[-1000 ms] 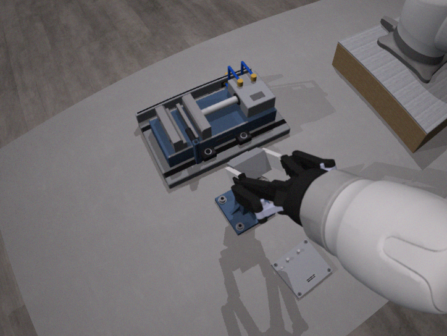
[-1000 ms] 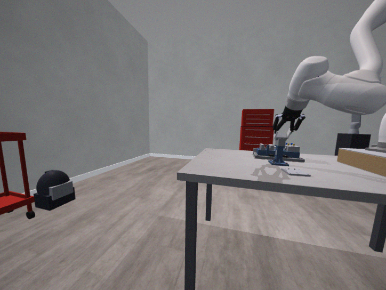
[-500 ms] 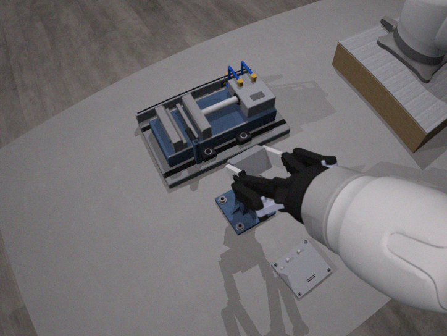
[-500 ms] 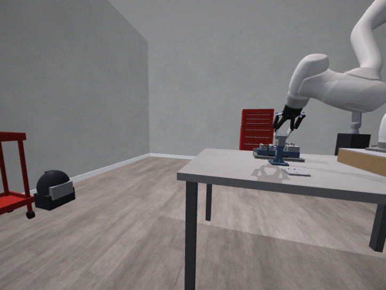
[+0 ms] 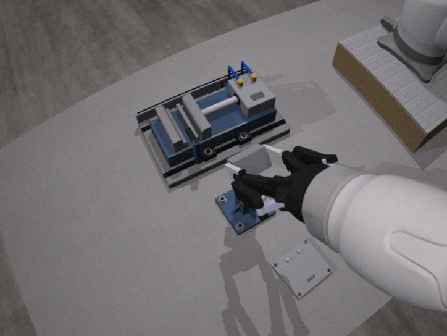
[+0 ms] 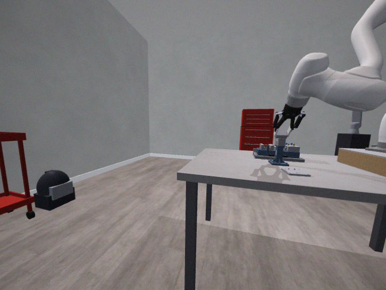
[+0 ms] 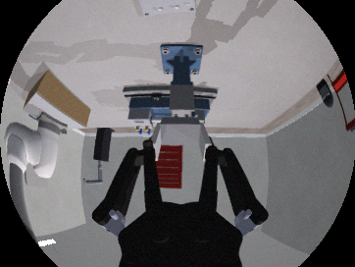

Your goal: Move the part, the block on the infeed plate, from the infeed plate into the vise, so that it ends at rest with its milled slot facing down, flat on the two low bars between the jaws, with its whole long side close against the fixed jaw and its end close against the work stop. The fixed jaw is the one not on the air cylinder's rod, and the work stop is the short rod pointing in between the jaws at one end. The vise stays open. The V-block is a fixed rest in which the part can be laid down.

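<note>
Now: the part 20 mm to the right of my hand and 20 mm below it. Round my hand: work stop 170 mm to the right, 110 mm below, 10 mm ahead; moving jaw 210 mm to the right, 120 mm below, 30 mm behind; blue post 150 mm to the right, 140 mm below, 20 mm ahead.
</note>
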